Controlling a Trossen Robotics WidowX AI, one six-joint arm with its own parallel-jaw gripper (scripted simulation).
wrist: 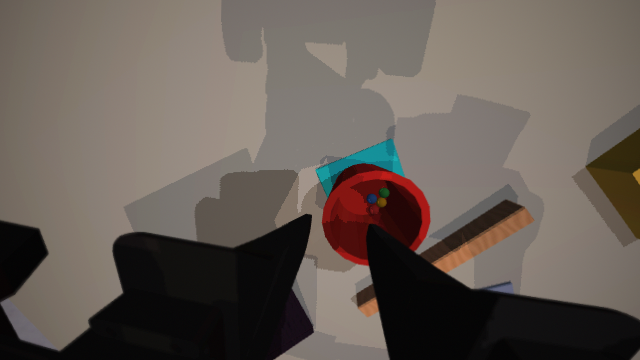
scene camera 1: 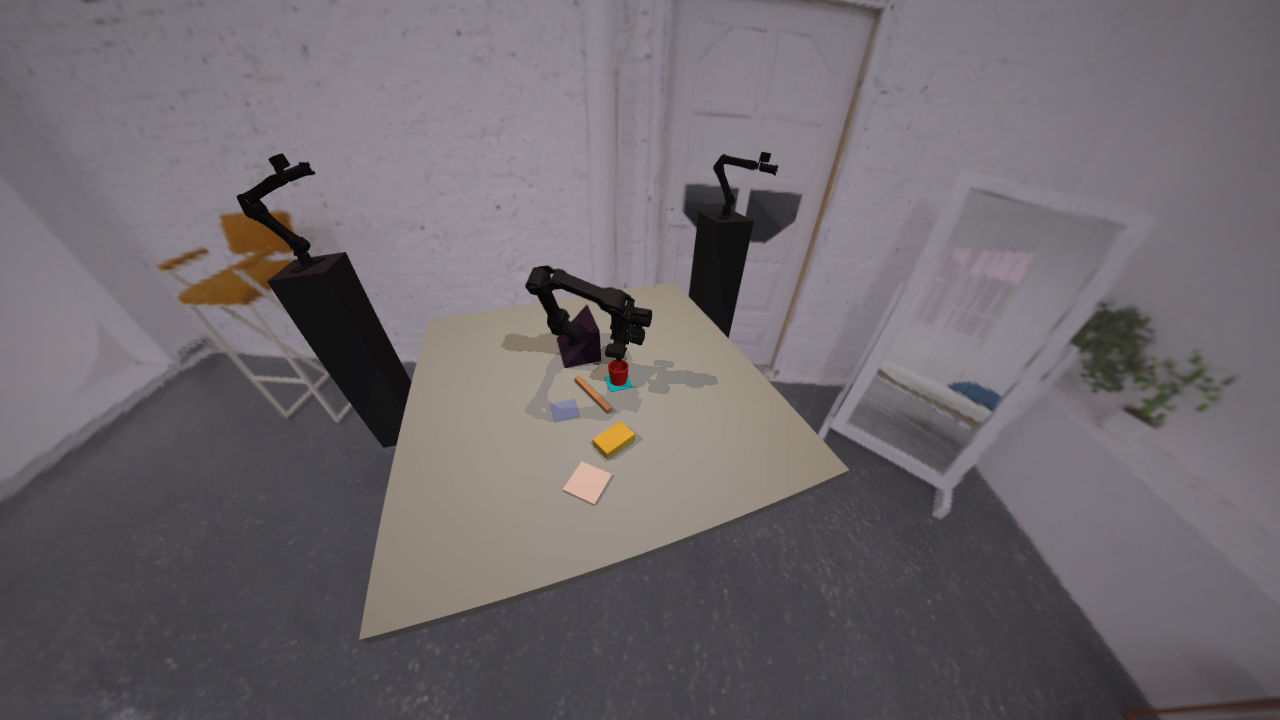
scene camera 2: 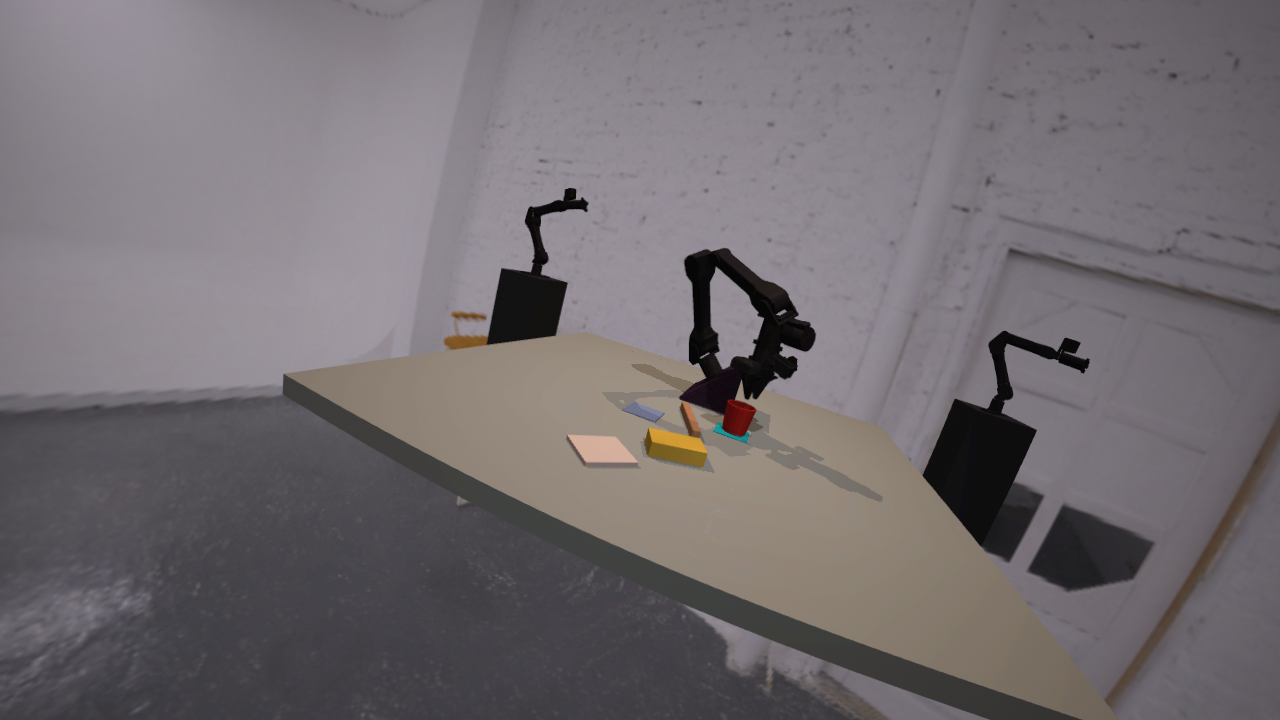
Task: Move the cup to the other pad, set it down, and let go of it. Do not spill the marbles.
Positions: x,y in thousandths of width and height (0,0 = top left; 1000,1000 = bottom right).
Labels:
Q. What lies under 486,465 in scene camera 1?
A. My gripper.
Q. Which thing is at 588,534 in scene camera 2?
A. My gripper.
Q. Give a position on a red cup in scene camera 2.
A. At 577,577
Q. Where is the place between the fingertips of my gripper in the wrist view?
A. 530,629

